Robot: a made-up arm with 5 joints.
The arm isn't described. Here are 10 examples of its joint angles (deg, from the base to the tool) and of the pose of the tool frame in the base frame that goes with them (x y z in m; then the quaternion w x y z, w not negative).
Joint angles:
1: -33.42 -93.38 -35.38 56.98 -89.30
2: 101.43 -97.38 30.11 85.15 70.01
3: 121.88 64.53 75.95 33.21 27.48
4: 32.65 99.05 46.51 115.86 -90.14
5: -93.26 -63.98 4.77 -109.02 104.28
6: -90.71 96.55 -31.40 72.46 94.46
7: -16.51 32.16 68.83 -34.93 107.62
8: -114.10 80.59 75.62 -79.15 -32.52
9: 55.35 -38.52 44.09 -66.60 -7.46
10: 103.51 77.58 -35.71 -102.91 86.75
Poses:
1: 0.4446 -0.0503 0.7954 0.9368 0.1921 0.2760 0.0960
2: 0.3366 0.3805 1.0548 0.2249 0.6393 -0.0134 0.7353
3: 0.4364 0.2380 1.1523 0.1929 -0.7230 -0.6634 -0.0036
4: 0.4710 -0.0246 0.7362 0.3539 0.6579 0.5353 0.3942
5: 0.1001 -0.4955 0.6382 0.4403 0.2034 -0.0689 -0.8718
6: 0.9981 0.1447 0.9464 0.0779 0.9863 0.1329 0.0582
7: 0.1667 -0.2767 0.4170 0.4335 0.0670 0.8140 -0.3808
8: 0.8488 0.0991 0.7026 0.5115 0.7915 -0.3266 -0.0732
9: 0.0519 -0.1795 0.6060 0.6564 0.0035 0.7125 -0.2479
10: 0.5811 -0.6129 0.6316 0.0914 0.6254 -0.7695 -0.0913
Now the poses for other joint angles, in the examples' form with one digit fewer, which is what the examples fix.
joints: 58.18 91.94 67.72 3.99 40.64
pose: 0.719 -0.423 1.111 0.774 -0.344 -0.455 -0.273
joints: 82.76 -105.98 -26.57 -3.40 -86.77
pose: 0.389 -0.029 0.577 0.816 -0.353 0.089 -0.449
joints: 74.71 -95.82 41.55 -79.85 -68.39
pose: 0.264 0.091 0.639 0.730 0.107 0.411 -0.536
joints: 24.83 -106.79 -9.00 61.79 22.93
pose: 0.118 -0.123 1.094 0.270 -0.368 0.752 -0.476
